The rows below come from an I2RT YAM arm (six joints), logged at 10 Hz.
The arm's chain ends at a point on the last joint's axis. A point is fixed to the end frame.
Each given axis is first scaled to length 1.
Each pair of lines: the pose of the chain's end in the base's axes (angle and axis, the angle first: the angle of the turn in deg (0 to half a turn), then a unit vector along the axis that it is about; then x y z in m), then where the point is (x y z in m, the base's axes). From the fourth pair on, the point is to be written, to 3 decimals.
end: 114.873 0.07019 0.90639 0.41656 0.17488 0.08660 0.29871
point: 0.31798 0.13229 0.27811
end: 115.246 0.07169 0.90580 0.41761 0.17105 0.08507 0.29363
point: 0.31394 0.13108 0.27231
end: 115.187 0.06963 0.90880 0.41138 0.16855 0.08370 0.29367
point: 0.31156 0.12901 0.27164
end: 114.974 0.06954 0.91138 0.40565 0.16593 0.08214 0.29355
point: 0.309 0.126 0.271
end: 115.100 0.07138 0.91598 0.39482 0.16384 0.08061 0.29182
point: 0.307 0.123 0.268
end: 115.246 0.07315 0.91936 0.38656 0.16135 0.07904 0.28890
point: 0.305 0.120 0.263
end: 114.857 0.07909 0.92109 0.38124 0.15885 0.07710 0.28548
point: 0.303 0.116 0.260
